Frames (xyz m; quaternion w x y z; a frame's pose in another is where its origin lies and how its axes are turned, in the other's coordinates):
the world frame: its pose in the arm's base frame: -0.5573 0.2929 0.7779 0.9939 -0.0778 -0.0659 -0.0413
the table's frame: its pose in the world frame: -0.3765 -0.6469 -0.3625 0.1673 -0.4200 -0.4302 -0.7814
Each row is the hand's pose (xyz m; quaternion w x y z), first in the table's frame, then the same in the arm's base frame.
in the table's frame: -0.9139 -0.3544 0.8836 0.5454 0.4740 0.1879 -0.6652
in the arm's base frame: -0.0200 0.2789 -0.2110 0.1989 -0.2850 0.8818 0.3188
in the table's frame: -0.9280 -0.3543 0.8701 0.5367 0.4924 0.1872 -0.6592
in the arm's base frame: -0.0178 0.2641 -0.2236 0.1879 -0.2864 0.8895 0.3024
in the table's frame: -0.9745 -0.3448 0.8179 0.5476 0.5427 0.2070 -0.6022
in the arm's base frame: -0.0103 0.2045 -0.2605 0.1133 -0.2737 0.9099 0.2904
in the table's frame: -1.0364 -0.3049 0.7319 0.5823 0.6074 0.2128 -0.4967
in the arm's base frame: 0.0042 0.0974 -0.2944 0.0003 -0.2183 0.9346 0.2808
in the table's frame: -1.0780 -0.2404 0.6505 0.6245 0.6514 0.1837 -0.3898
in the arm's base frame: 0.0198 -0.0133 -0.2963 0.0894 0.1306 -0.9489 -0.2730
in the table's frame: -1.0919 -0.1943 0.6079 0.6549 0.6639 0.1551 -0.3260
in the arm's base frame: 0.0287 -0.0757 -0.2834 0.1324 0.0664 -0.9501 -0.2746
